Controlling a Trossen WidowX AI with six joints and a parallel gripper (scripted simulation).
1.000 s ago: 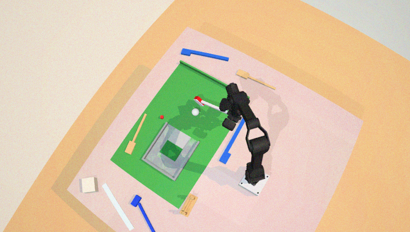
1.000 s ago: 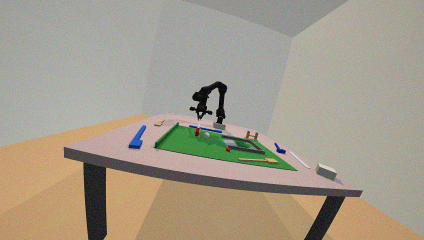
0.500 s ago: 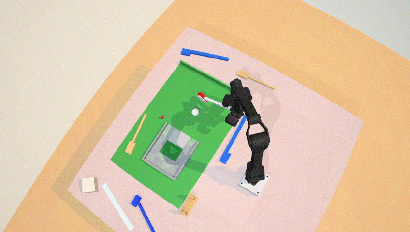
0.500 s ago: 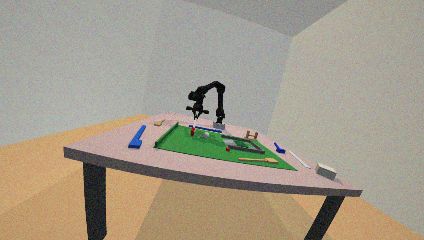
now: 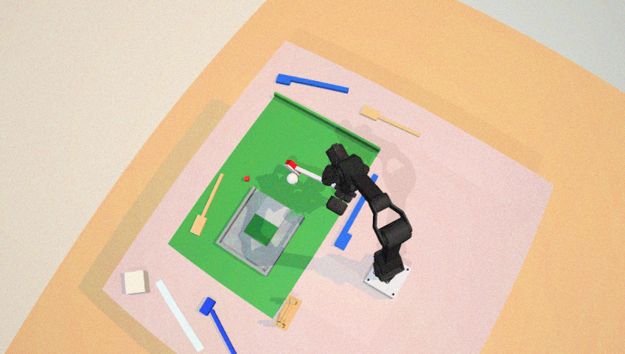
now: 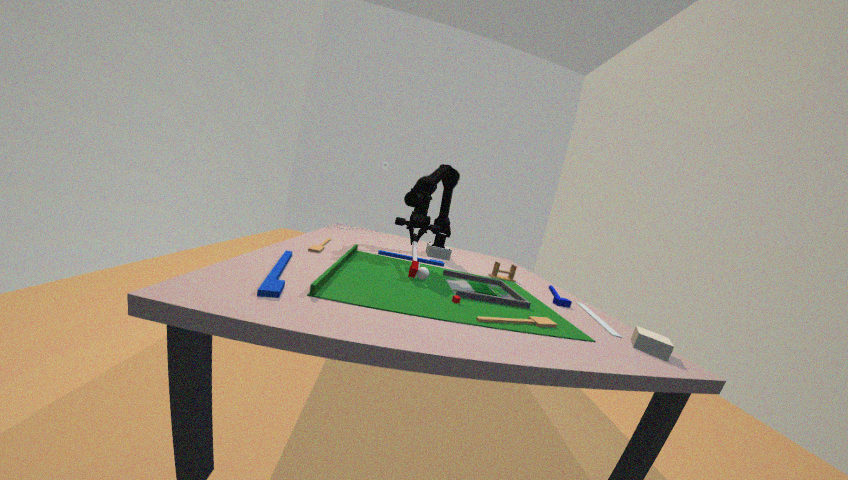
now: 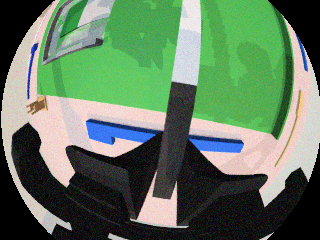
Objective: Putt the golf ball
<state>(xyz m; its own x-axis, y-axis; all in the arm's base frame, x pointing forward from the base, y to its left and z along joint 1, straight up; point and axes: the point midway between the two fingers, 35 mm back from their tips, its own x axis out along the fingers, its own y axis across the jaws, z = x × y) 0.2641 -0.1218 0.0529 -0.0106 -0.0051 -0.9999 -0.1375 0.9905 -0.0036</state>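
My gripper tip is now 12 cm short of the red putter and 2 cm to the right of it. Also, from my gripper tip: low green wall (26 cm ahead, 20 cm to the right, 6 cm below); then green mat (22 cm ahead, 16 cm to the left, 7 cm below); then white golf ball (20 cm ahead, 8 cm to the left, 5 cm below).
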